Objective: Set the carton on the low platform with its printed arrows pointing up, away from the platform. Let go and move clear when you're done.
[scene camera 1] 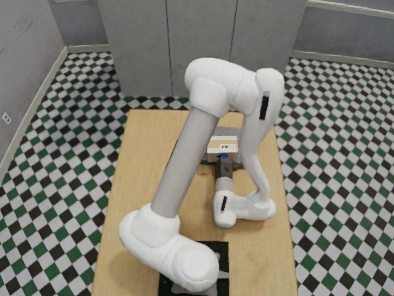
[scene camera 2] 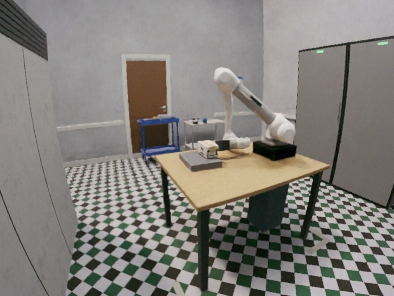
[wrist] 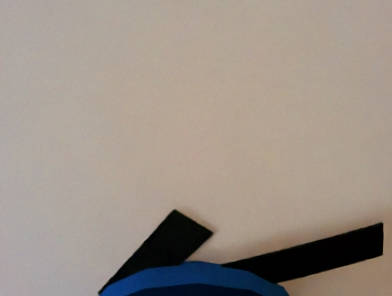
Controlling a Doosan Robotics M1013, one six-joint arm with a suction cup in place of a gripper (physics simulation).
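Seen in the pictures: hand at its tool point: (scene camera 1: 223, 154) (wrist: 194, 278); arm's base at its link origin: (scene camera 2: 273, 143).
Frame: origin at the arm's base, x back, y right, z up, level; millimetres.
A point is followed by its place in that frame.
Note:
The white carton (scene camera 1: 216, 150) @[y 39, x -581, z 45 mm] (scene camera 2: 207, 149) @[y -10, x -660, z 23 mm] (wrist: 200, 125) with a tan tape strip is at the low grey platform (scene camera 1: 226, 131) @[y 93, x -784, z -51 mm] (scene camera 2: 192, 161) @[y -17, x -782, z -52 mm], level, its underside on or very close to the platform's top. In the scene camera 2 view small dark marks show on its side faces, too small to read the arrows' direction surely. My suction cup (scene camera 1: 223, 156) (scene camera 2: 218, 146) @[y 76, x -584, z 14 mm] (wrist: 195, 280), blue, is pressed against the carton's upright side facing the robot base and holds it. In the wrist view the carton's plain face fills the background behind the cup. The exact contact underneath is hidden.
The platform stands on the wooden table (scene camera 1: 145, 150) @[y -356, x -632, z -100 mm] (scene camera 2: 250, 175) @[y -309, x -474, z -100 mm] near its far end from the base. The black robot base block (scene camera 2: 274, 150) @[y -145, x -123, z -12 mm] is on the same table. Grey cabinets (scene camera 1: 200, 45) stand beyond the table. A blue cart (scene camera 2: 159, 120) stands near the door.

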